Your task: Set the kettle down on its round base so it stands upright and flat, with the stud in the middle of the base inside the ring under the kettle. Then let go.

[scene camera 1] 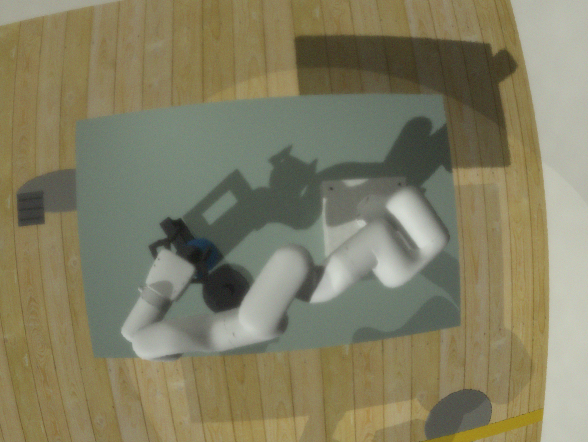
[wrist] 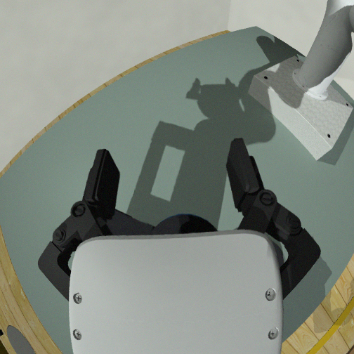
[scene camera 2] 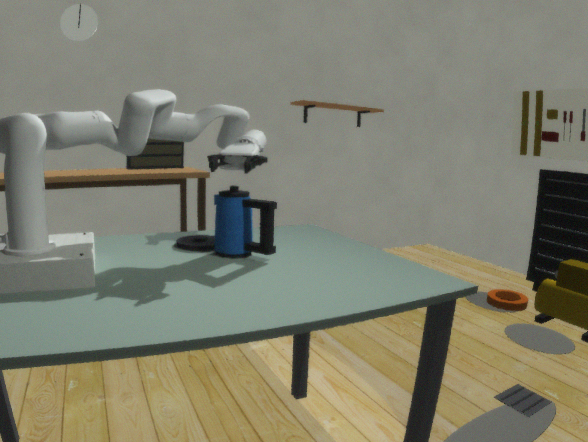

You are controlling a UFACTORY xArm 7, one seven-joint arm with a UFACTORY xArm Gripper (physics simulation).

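Observation:
The blue kettle (scene camera 1: 202, 243) (scene camera 2: 229, 225) stands upright on the table (scene camera 1: 150, 150) (scene camera 2: 325, 280), with its black handle (scene camera 1: 172, 226) (scene camera 2: 268, 229) pointing away from the robot's base. Its dark lid (wrist: 185, 223) shows partly in the wrist view. The round black base (scene camera 1: 215, 295) (scene camera 2: 192, 243) lies flat close beside the kettle, with a small stud (scene camera 1: 228, 288) in its middle; the arm covers part of its edge in scene camera 1. The ring under the kettle is hidden. My gripper (scene camera 2: 230, 169) (wrist: 170, 155) is open and empty, above the kettle's lid with a gap between.
The white mounting block (scene camera 2: 50, 275) (wrist: 280, 107) of the arm stands on the table. The arm's links (scene camera 1: 275, 290) pass over the table close to the round base. A workbench (scene camera 2: 125, 174) stands behind, and a shelf (scene camera 2: 335, 106) hangs on the wall.

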